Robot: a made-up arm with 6 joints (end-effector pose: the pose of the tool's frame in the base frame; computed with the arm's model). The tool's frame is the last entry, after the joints. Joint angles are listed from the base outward.
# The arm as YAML. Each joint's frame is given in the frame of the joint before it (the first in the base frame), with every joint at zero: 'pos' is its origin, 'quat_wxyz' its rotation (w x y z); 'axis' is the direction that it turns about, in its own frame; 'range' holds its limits. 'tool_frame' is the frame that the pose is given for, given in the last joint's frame.
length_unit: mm
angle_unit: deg
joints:
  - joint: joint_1
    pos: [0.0, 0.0, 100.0]
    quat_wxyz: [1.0, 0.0, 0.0, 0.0]
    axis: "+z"
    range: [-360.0, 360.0]
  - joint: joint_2
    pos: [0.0, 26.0, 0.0]
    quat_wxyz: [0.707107, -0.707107, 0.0, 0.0]
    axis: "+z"
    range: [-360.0, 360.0]
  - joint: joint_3
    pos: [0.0, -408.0, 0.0]
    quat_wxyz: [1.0, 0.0, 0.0, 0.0]
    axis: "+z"
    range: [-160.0, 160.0]
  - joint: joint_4
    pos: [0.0, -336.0, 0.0]
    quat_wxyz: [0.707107, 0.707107, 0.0, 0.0]
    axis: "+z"
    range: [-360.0, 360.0]
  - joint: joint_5
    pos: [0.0, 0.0, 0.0]
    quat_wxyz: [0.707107, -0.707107, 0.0, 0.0]
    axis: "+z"
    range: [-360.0, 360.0]
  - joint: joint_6
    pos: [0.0, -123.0, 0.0]
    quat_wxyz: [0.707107, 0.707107, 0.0, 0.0]
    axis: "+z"
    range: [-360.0, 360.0]
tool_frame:
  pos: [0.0, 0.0, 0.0]
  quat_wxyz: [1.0, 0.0, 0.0, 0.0]
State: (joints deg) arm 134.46 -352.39 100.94 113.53 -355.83 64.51
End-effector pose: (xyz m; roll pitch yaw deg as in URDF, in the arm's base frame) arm -0.3676 0.3258 0.3619 177.54 -73.14 141.02
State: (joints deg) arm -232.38 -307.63 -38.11 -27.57 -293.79 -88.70
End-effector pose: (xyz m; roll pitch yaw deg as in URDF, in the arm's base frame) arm -0.2936 0.4237 0.6983 -78.93 -5.27 11.03
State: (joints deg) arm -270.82 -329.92 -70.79 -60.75 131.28 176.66
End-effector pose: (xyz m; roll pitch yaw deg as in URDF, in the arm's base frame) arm 0.0557 0.0717 0.6757 -116.50 -54.27 -21.56
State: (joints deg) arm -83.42 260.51 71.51 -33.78 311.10 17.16
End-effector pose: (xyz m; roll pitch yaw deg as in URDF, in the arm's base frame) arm 0.0007 0.6705 0.3647 -4.53 -73.29 -104.62
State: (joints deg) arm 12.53 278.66 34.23 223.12 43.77 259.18
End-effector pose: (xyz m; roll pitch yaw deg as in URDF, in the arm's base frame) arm -0.7319 -0.1956 0.4051 -82.60 19.33 133.44
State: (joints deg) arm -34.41 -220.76 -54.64 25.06 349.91 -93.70
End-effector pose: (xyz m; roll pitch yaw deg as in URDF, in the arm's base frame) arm 0.6032 -0.3927 -0.1466 -74.38 21.38 -122.99
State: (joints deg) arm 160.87 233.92 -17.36 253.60 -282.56 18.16
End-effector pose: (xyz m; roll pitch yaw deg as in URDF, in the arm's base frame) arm 0.5192 -0.0857 -0.4518 137.54 -62.66 122.32
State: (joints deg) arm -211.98 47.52 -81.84 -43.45 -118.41 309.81
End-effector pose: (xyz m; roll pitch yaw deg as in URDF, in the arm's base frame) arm -0.1207 -0.0430 0.5604 138.91 -2.44 -11.58
